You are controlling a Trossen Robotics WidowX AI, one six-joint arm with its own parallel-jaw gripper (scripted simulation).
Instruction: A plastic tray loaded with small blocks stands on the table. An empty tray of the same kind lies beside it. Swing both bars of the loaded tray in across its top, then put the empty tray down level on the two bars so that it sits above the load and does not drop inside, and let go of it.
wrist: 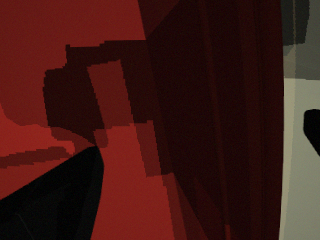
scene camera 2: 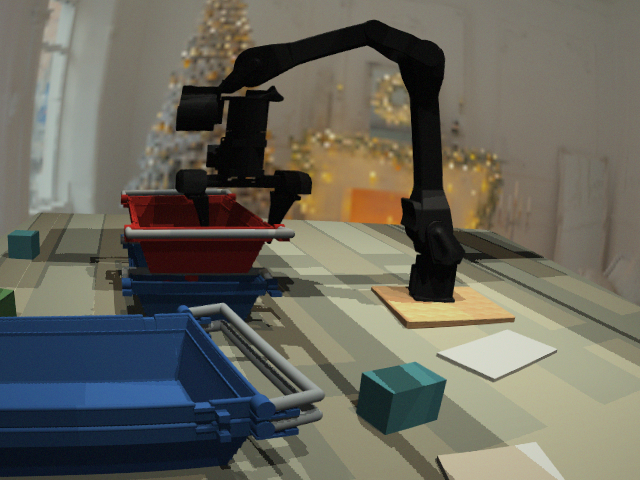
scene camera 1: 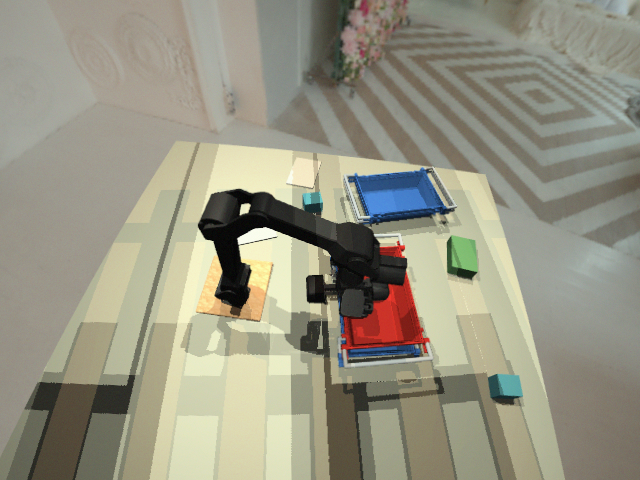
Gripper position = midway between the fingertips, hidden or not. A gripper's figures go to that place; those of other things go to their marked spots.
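Scene:
There's a red tray (scene camera 1: 393,322) and a green block (scene camera 1: 461,252), and the marked spots on the tray and the block are 35 cm apart. The gripper (scene camera 1: 343,302) is 77 cm from the lens, the red tray is 78 cm from the lens, and the green block is 101 cm from the lens.

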